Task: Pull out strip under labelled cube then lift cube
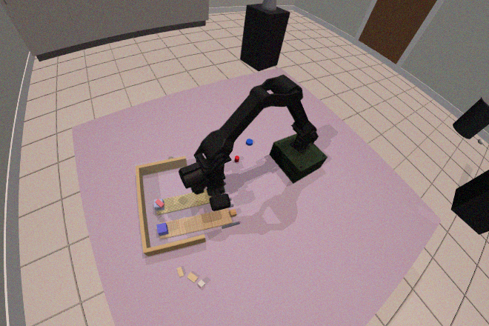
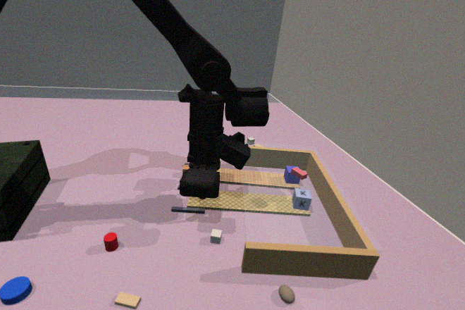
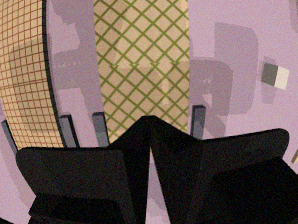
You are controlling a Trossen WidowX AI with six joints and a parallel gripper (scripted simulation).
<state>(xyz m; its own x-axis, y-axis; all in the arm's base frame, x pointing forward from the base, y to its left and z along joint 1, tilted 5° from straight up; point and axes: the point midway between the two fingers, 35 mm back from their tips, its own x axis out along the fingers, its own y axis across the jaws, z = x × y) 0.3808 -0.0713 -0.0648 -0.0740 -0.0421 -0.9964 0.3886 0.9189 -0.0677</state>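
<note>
The yellow-green cross-hatched strip lies 90 mm ahead of my gripper tip and 40 mm to the right of it. The rest, counted from my gripper tip: red cylinder 170 mm behind, 70 mm to the right, 10 mm above; then labelled cube 180 mm ahead, 80 mm to the right, 10 mm above; then orange block 100 mm to the left.
</note>
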